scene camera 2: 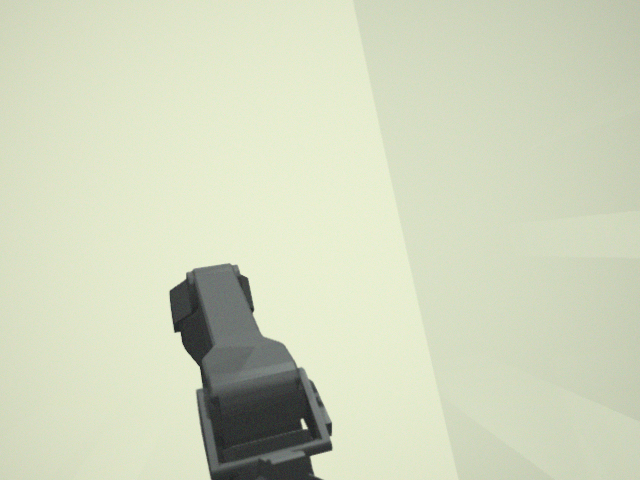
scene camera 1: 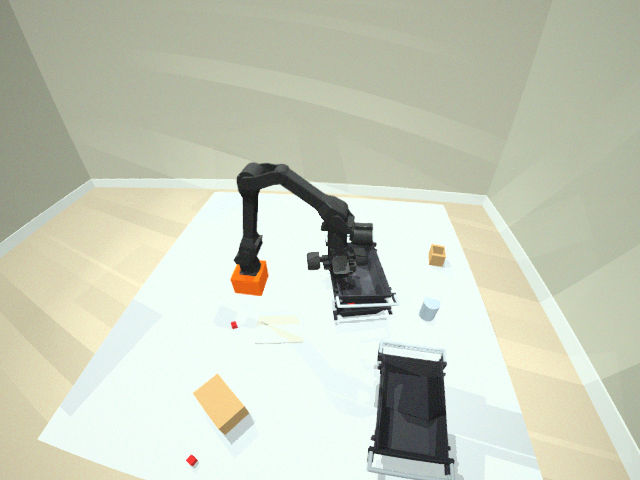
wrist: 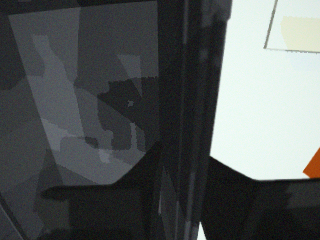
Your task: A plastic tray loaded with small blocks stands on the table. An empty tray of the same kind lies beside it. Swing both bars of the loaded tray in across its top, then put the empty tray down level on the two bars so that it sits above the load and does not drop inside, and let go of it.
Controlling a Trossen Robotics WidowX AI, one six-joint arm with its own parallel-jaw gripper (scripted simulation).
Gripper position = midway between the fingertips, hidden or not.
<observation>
My gripper shows in scene camera 1 (336, 276) and in the wrist view (171, 145); in scene camera 2 it is out of frame. A dark plastic tray shows in scene camera 1 and in the wrist view; in scene camera 2 it is out of frame. The same spot on the dark plastic tray: (wrist: 93, 93) is (scene camera 1: 357, 286).
</observation>
